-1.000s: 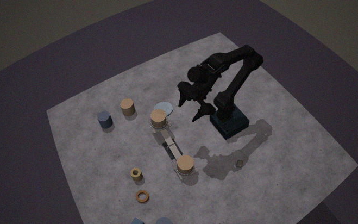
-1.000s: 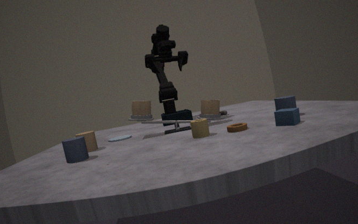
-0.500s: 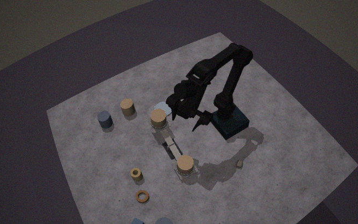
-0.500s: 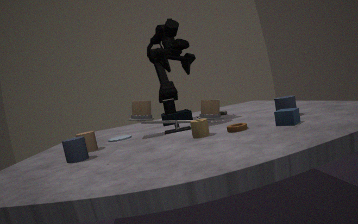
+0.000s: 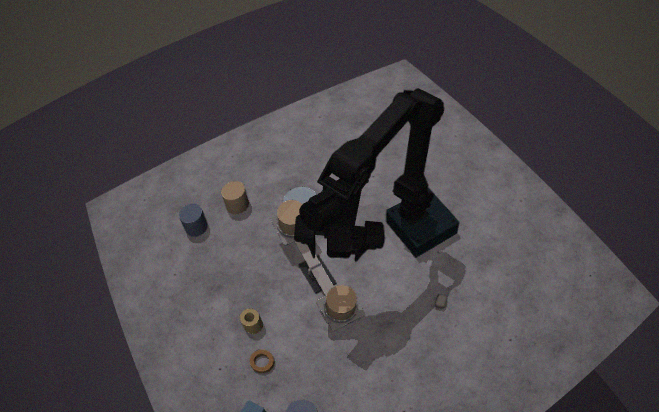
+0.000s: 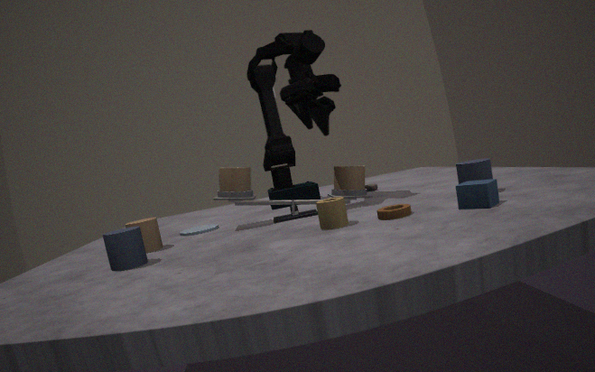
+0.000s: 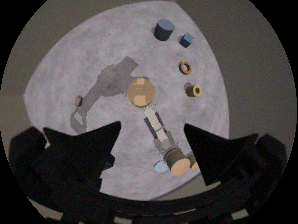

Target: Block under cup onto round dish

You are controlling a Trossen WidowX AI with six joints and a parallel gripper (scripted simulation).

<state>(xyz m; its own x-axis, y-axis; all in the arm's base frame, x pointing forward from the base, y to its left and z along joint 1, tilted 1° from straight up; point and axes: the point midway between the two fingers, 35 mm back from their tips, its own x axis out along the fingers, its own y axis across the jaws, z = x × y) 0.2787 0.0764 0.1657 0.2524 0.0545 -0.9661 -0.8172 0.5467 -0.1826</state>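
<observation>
Now: gripper tip 140 mm above the pale teal block, 40 mm to the right of it and 20 mm short of it. Round my gripper tip: round dish (330 mm to the right, 180 mm below, 80 mm behind).
</observation>
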